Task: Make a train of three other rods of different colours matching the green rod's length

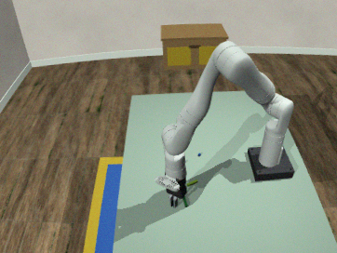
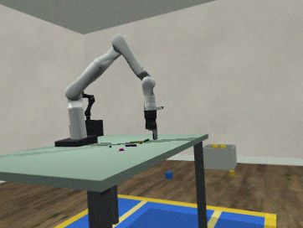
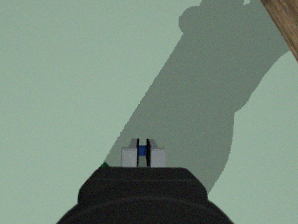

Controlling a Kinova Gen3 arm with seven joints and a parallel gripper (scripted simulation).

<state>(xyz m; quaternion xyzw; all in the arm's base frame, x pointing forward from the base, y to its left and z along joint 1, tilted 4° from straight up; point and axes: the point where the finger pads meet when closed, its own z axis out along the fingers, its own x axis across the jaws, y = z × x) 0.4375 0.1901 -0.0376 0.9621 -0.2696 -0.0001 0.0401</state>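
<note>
Right now the green rod is 4 cm behind my hand, 3 cm to the right of it and 2 cm below it. The rest, counted from my hand: orange rod (3 cm behind, 13 cm to the right, 2 cm below); lime rod (8 cm behind, 12 cm to the right, 2 cm below); purple rod (3 cm behind, 24 cm to the right, 2 cm below).
</note>
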